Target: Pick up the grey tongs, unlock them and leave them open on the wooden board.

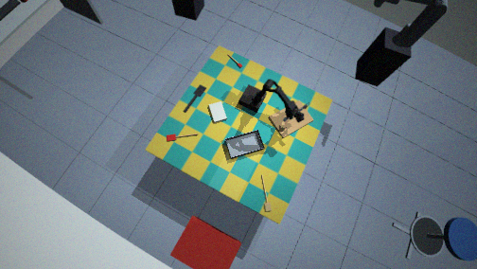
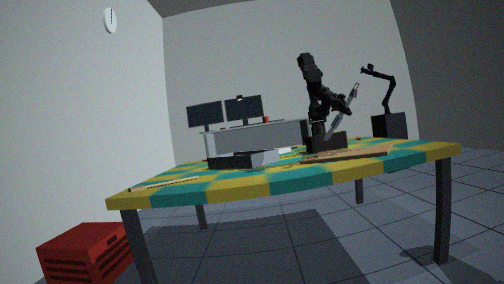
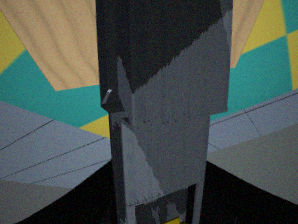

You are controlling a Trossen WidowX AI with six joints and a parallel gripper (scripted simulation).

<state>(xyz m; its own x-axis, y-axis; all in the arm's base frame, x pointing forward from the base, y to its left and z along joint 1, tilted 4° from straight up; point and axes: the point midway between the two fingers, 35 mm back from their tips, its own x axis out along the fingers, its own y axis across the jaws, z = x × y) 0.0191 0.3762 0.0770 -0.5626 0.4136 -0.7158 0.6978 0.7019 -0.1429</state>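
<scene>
Now: gripper tip 3 cm below the yellow lock piece, 2 cm short of it and 1 cm to the left of it. Round my gripper tip: wooden board 15 cm below, 2 cm to the right, 1 cm ahead; white block 69 cm to the right, 18 cm ahead, 15 cm below; roasting tin 40 cm ahead, 36 cm to the right, 13 cm below.
</scene>
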